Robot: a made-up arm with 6 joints. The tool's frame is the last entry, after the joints.
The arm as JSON. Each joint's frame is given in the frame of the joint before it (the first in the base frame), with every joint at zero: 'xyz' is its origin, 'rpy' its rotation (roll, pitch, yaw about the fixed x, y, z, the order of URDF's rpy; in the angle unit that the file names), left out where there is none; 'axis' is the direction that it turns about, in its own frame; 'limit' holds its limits. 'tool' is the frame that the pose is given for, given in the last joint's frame.
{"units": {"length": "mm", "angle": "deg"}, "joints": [
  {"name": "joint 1", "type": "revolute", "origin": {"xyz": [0.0, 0.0, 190.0]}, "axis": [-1.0, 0.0, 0.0], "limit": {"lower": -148.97, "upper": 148.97}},
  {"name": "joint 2", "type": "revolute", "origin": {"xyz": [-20.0, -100.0, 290.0]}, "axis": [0.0, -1.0, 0.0], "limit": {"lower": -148.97, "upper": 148.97}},
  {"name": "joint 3", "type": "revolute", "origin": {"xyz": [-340.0, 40.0, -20.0]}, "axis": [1.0, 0.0, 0.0], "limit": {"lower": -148.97, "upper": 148.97}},
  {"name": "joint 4", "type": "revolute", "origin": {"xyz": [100.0, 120.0, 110.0]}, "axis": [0.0, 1.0, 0.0], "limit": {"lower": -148.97, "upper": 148.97}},
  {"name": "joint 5", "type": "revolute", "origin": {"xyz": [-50.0, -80.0, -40.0]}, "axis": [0.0, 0.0, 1.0], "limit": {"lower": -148.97, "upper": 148.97}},
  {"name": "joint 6", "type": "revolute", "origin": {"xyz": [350.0, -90.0, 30.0]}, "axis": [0.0, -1.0, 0.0], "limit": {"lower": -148.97, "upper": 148.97}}
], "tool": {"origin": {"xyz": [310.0, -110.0, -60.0]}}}
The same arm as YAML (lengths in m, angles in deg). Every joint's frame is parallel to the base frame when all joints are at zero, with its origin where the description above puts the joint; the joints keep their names.
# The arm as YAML. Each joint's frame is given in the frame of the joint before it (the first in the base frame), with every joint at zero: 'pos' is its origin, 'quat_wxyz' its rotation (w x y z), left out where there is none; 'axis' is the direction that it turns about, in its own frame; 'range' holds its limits. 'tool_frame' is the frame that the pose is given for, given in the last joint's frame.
length_unit: m
angle_unit: deg
joints:
  - joint: joint 1
    pos: [0.0, 0.0, 0.19]
    axis: "-x"
    range: [-148.97, 148.97]
  - joint: joint 2
    pos: [-0.02, -0.1, 0.29]
    axis: "-y"
    range: [-148.97, 148.97]
  - joint: joint 3
    pos: [-0.34, 0.04, -0.02]
    axis: "+x"
    range: [-148.97, 148.97]
  - joint: joint 4
    pos: [0.1, 0.12, 0.11]
    axis: "+y"
    range: [-148.97, 148.97]
  - joint: joint 5
    pos: [-0.05, -0.08, -0.04]
    axis: "+z"
    range: [-148.97, 148.97]
  - joint: joint 6
    pos: [0.35, -0.09, 0.03]
    axis: "-y"
    range: [-148.97, 148.97]
tool_frame:
  pos: [0.31, -0.11, -0.06]

